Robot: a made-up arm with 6 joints. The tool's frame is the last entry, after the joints.
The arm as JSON. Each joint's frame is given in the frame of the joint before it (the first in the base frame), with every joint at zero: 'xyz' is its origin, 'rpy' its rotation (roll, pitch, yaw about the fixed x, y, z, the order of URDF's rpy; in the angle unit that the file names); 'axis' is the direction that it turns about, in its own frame. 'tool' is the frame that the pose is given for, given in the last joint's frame.
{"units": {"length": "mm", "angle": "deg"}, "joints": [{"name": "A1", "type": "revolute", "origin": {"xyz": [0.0, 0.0, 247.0], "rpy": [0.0, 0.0, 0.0]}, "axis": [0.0, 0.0, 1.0]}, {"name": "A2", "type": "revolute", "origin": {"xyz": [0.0, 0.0, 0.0], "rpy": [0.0, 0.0, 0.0]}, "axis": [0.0, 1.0, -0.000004]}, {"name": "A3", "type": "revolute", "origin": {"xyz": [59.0, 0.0, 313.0], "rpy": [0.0, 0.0, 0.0]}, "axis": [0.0, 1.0, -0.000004]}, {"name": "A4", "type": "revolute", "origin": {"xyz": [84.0, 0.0, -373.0], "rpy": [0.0, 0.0, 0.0]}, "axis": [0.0, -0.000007, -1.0]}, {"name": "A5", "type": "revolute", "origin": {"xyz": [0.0, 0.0, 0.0], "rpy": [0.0, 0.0, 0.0]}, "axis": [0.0, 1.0, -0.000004]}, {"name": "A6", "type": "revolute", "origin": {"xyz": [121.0, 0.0, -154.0], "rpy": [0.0, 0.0, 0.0]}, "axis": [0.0, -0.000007, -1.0]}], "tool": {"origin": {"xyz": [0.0, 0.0, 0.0], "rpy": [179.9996, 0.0, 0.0]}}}
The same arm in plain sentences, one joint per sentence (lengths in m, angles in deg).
The arm has six revolute joints in a row. What follows holds with every joint at zero, and every direction is one of the base frame's.
Joint 1 is mounted 0.2470 m along +z from the base frame's origin and turns about +z.
Joint 2 is mounted at the same point as joint 1 and turns about +y.
Joint 3 is mounted 0.0590 m along +x and 0.3130 m along +z from joint 2 and turns about +y.
Joint 4 is mounted 0.0840 m along +x and 0.3730 m along -z from joint 3 and turns about -z.
Joint 5 is mounted at the same point as joint 4 and turns about +y.
Joint 6 is mounted 0.1210 m along +x and 0.1540 m along -z from joint 5 and turns about -z.
The tool frame, which is the frame that the pose is given for, is mounted at the same point as joint 6; its axes are the base frame's turned by roll 180.00, pitch 0.00 and yaw 0.00 deg (as in URDF: about the fixed x, then y, then z).

